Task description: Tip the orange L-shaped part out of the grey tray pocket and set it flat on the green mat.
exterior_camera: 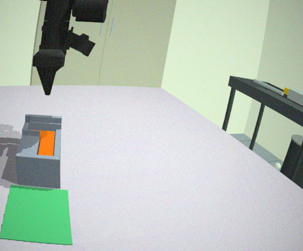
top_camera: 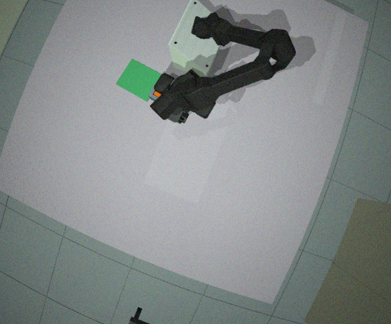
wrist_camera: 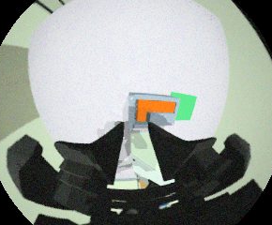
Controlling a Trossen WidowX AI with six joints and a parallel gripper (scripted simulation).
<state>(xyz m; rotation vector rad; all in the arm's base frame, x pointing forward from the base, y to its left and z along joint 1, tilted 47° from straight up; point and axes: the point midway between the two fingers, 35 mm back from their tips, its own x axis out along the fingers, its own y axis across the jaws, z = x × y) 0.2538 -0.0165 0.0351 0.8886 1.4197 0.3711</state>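
Right now the orange L-shaped part is 10 cm below my gripper tip, 5 cm to the right of it and 2 cm behind it. Also, from my gripper tip: green mat 21 cm to the right, 16 cm below, 7 cm behind.
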